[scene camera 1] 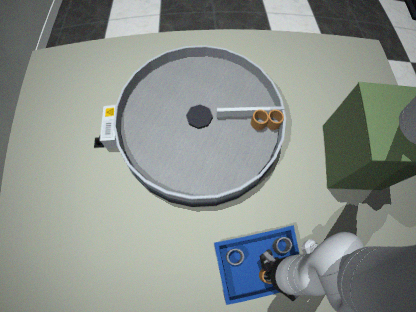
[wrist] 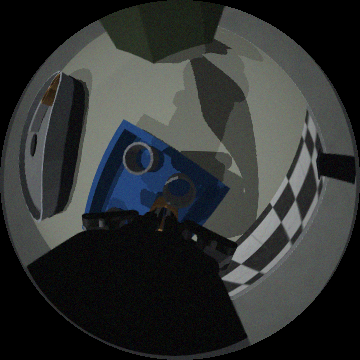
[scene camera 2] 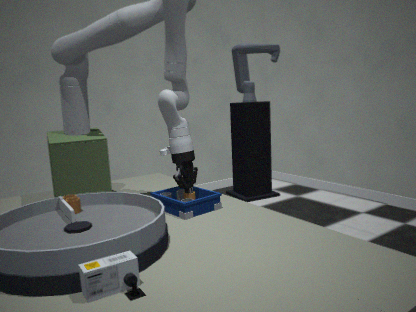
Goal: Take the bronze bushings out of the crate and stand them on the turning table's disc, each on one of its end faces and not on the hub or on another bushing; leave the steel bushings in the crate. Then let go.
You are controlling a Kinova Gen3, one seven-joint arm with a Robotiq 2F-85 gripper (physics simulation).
Labels:
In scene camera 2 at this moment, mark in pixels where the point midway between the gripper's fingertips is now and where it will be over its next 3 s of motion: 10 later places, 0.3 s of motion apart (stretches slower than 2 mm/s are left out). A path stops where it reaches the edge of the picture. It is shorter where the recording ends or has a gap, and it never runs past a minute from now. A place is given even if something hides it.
The gripper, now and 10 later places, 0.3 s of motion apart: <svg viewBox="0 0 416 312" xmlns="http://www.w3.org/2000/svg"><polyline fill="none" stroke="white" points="190,198 185,183 183,175 181,160 174,162 157,170 137,180 119,186 118,187 118,188 123,205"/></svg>

